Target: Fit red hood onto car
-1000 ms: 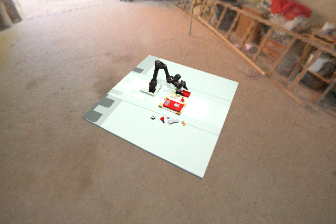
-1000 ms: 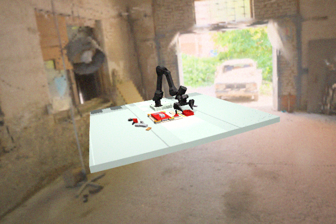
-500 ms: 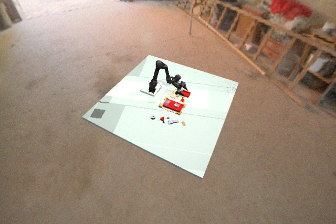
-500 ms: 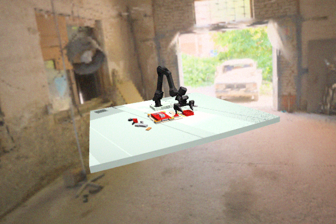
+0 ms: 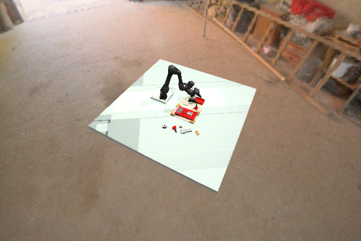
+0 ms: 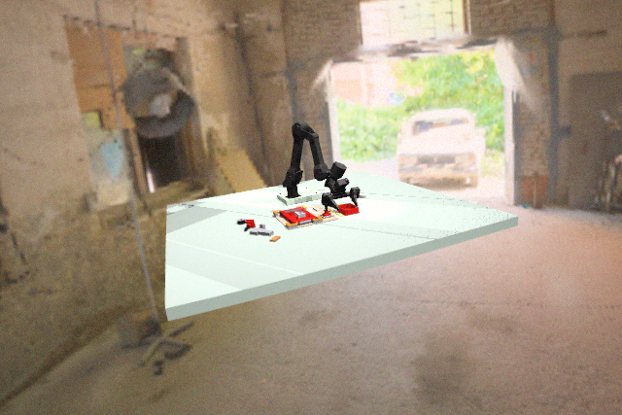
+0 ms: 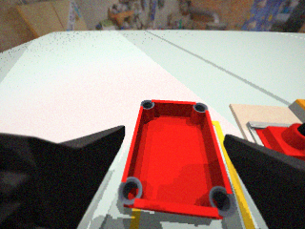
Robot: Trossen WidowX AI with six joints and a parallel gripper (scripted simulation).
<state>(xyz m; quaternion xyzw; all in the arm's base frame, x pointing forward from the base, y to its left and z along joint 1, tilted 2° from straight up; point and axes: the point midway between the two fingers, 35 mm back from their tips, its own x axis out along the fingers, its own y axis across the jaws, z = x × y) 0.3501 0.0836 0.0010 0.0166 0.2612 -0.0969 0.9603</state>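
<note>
My gripper tip is 10 mm past the red hood and 10 mm above it. Round my gripper tip: grey bar (180 mm behind, 190 mm to the left, 10 mm below).
</note>
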